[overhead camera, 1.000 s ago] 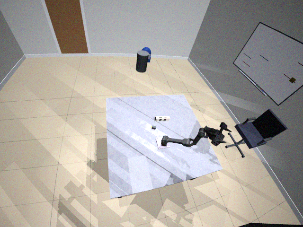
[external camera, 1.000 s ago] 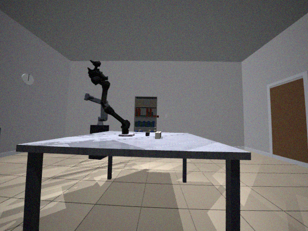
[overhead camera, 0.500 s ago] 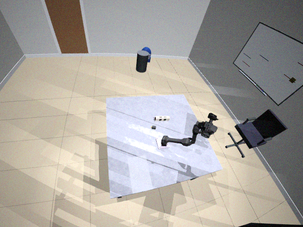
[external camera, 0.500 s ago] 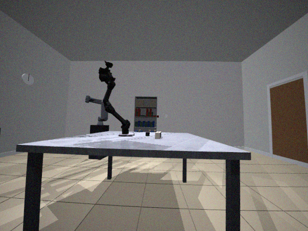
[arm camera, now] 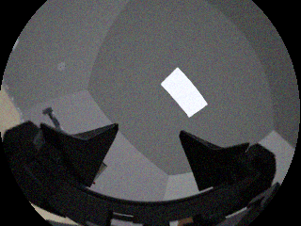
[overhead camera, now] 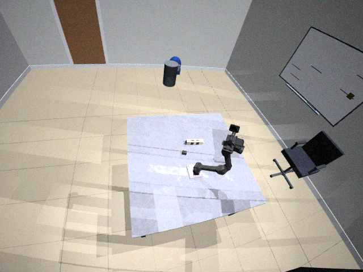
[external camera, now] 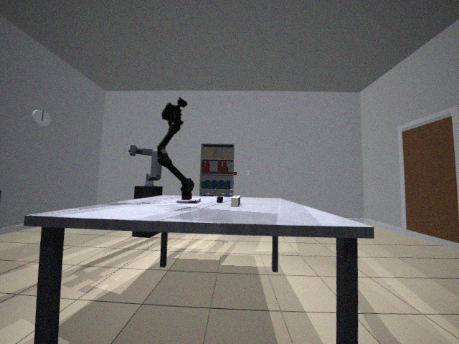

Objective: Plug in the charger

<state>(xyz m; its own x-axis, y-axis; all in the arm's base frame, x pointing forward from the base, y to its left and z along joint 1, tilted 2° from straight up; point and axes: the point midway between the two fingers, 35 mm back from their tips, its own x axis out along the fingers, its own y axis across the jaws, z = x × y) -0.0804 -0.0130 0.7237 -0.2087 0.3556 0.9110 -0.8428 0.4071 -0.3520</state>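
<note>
Right now the charger is 34 cm ahead of my gripper tip, 13 cm to the left of it and 75 cm below it.
</note>
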